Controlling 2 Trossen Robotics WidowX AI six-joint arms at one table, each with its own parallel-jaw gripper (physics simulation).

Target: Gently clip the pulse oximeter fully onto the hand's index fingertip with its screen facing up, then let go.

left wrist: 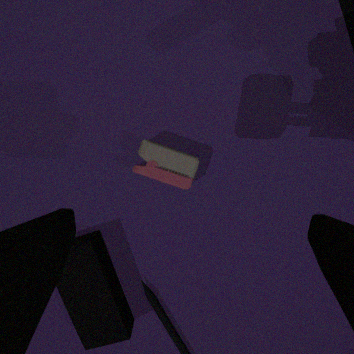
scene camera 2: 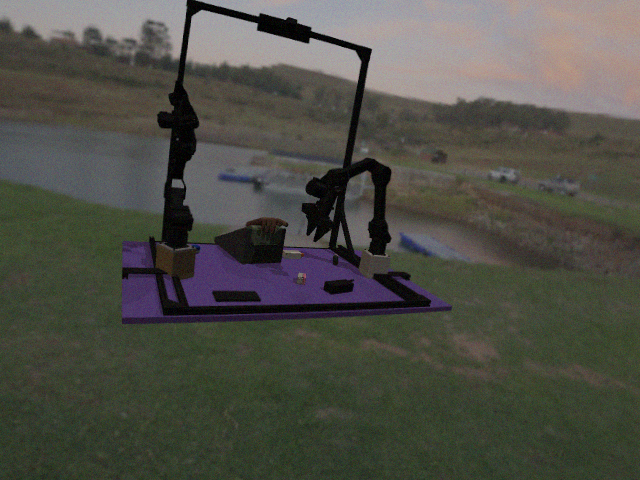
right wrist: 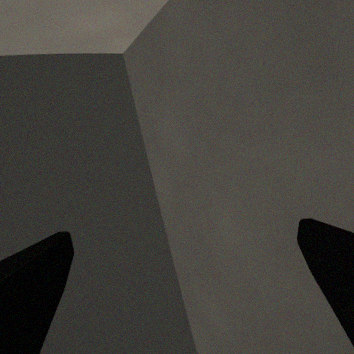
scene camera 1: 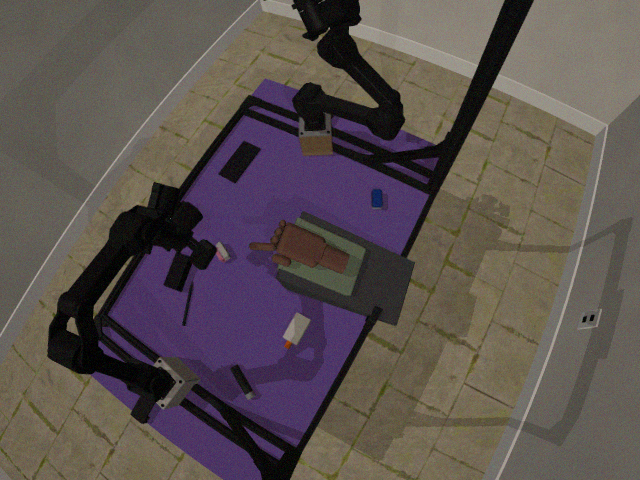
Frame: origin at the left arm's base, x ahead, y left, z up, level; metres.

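Seen in the pictures: left gripper, fingertip midpoint: (left wrist: 194,223) (scene camera 2: 310,238) (scene camera 1: 200,241); right gripper, fingertip midpoint: (scene camera 2: 180,87) (right wrist: 186,236); left arm's base at its link origin: (scene camera 2: 376,253) (scene camera 1: 161,383); right arm's base at its link origin: (scene camera 2: 176,245) (scene camera 1: 314,122).
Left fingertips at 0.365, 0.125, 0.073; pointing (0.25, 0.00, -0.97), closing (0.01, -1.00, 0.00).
Offsets run from my left fingertips to a thing's top centre, as dx, dy, dz.
The pulse oximeter @(+0.015, +0.014, -0.146) (scene camera 1: 222,251) (scene camera 2: 301,279) (left wrist: 170,161), a small pale and pink clip, lies on the purple mat, its pale and pink halves side by side in the left wrist view. Its screen cannot be made out. The brown hand (scene camera 1: 301,244) (scene camera 2: 267,222) rests on a green-padded dark wedge (scene camera 1: 385,281) (scene camera 2: 242,250), its index finger (scene camera 1: 262,246) extended toward the oximeter's side. My left gripper (scene camera 2: 314,236) (left wrist: 194,223) is open and empty above the mat; the oximeter shows beyond its fingertips. My right gripper (right wrist: 186,236) is open and empty, raised far from the mat, facing walls.
A black box @(-0.116, +0.086, -0.142) (scene camera 1: 177,272) (scene camera 2: 338,286) (left wrist: 97,295) and a thin black rod @(-0.169, +0.002, -0.169) (scene camera 1: 188,305) (left wrist: 166,320) lie near the oximeter. A black slab @(+0.291, +0.187, -0.170) (scene camera 1: 239,161) (scene camera 2: 236,296), a white box @(-0.036, -0.313, -0.150) (scene camera 1: 297,328) (scene camera 2: 292,253), a black cylinder @(-0.238, -0.280, -0.150) (scene camera 1: 241,380) and a blue item @(+0.426, -0.273, -0.145) (scene camera 1: 376,198) lie farther off.
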